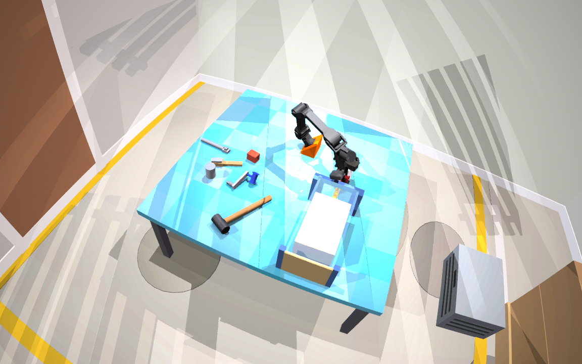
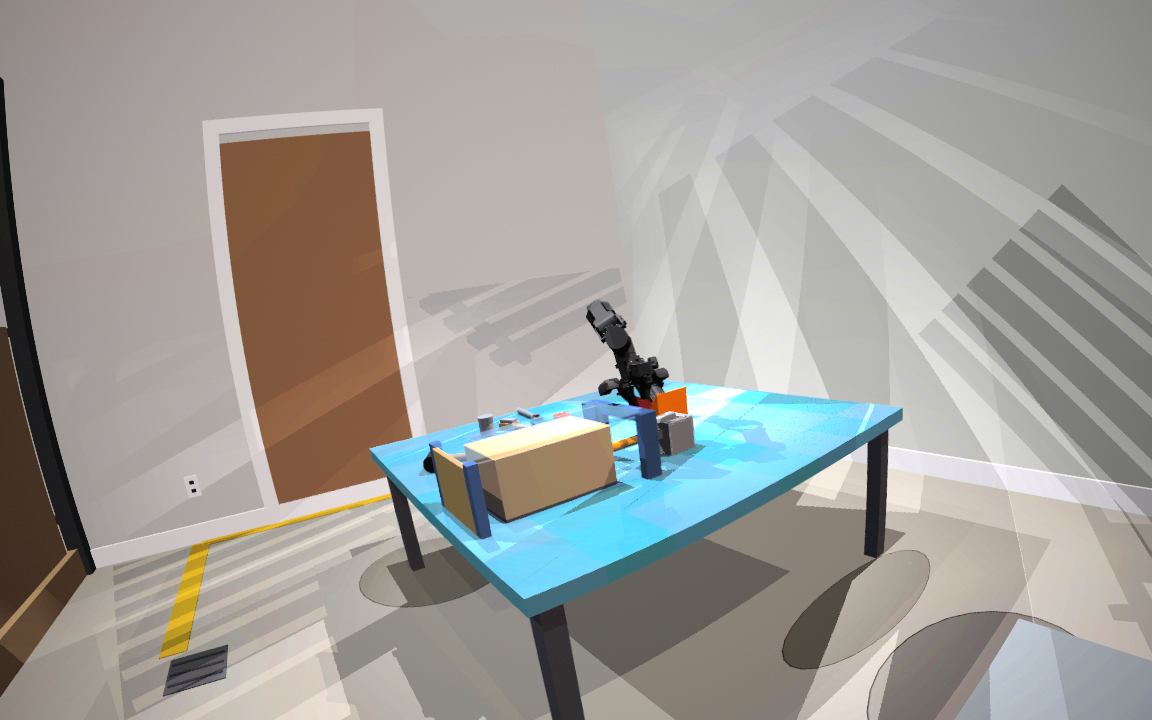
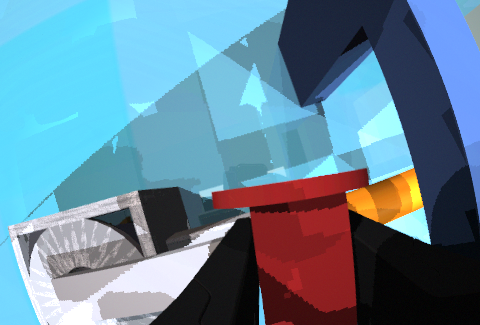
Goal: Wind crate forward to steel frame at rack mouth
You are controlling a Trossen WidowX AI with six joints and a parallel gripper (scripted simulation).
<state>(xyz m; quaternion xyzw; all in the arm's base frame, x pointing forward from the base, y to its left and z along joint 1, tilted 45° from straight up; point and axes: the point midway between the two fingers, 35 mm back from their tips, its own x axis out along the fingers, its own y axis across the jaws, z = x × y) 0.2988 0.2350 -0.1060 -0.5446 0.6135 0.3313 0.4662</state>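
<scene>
The winch handle lies 4 cm behind my gripper tip, 1 cm to the right of it and 3 cm below it. From my gripper tip the other things lie so: clear-panelled cubby: 30 cm ahead, 3 cm to the right, 2 cm below; then red knob: 1 cm to the right; then grey winch: 12 cm behind, 2 cm to the right, 10 cm below.
</scene>
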